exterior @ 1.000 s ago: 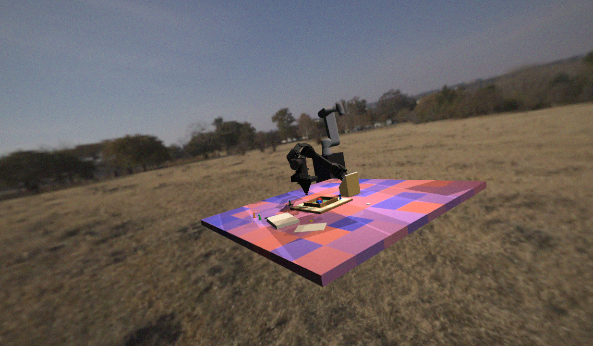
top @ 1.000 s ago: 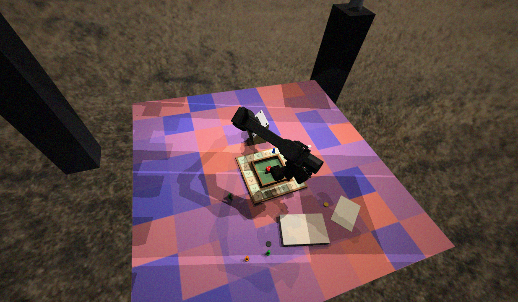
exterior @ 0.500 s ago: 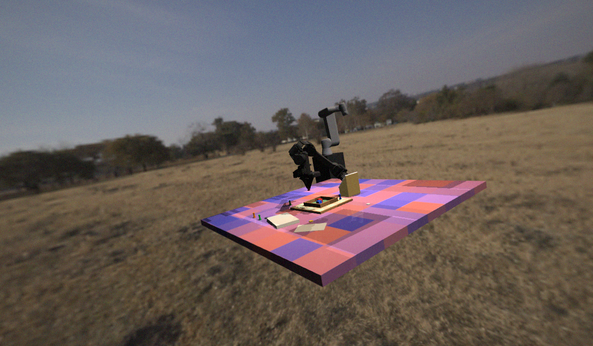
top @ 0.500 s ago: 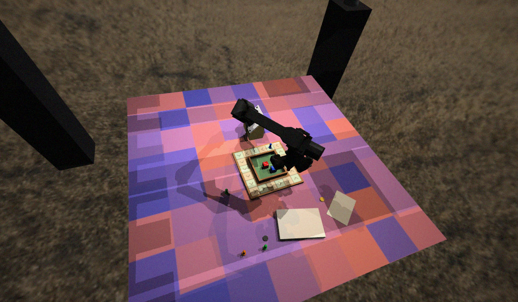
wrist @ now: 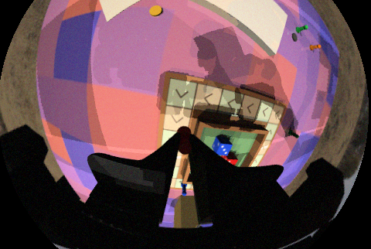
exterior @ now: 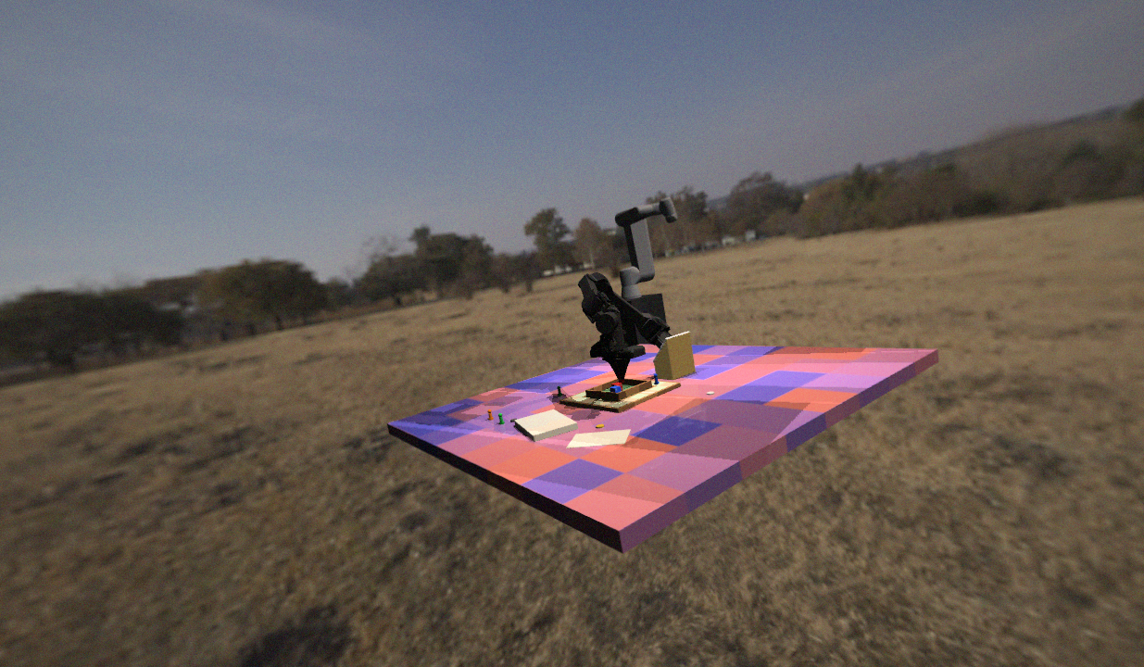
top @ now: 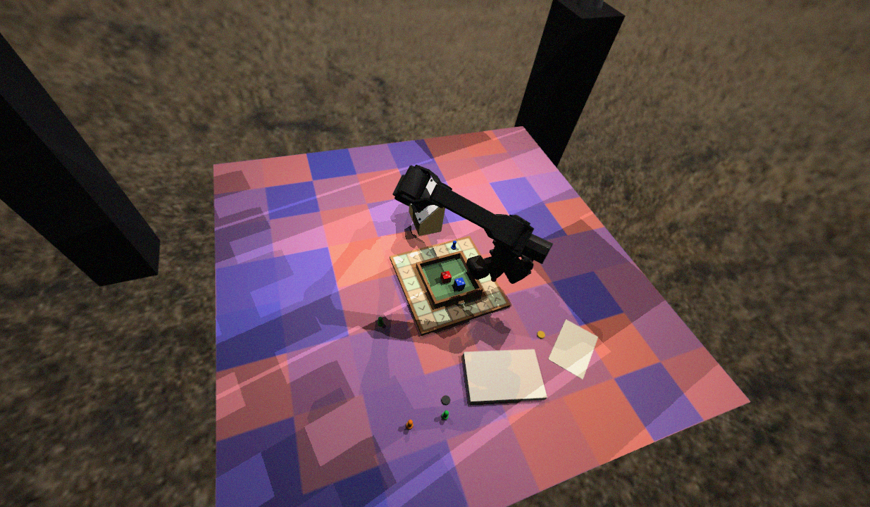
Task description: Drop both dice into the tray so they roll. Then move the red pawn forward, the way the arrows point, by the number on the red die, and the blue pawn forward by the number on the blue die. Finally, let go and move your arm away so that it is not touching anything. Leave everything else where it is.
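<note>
Right now the blue pawn is 19 cm behind my gripper tip, 5 cm below it and 4 cm to the right of it. Also, from my gripper tip: red pawn 1 cm above; thick white pad 25 cm ahead, 8 cm to the right, 7 cm below; yellow disc 18 cm ahead, 9 cm to the left, 8 cm below.
</note>
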